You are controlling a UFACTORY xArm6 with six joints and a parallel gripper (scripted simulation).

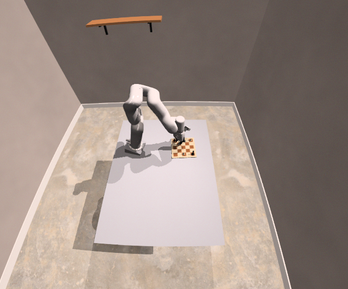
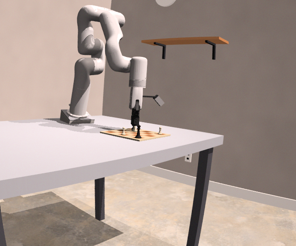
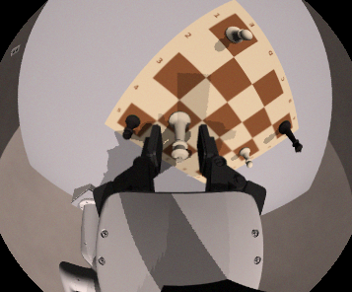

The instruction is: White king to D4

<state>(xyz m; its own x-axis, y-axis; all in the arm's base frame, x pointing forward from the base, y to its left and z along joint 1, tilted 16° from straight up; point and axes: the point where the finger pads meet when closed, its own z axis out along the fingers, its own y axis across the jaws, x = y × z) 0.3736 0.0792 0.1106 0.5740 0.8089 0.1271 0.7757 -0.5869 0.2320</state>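
The white king is 20 mm below my hand. Round my hand: black pawn (50 mm behind, 40 mm to the left, 30 mm below); tall black piece (130 mm ahead, 100 mm to the right, 20 mm below); chessboard (40 mm ahead, 30 mm to the right, 50 mm below).
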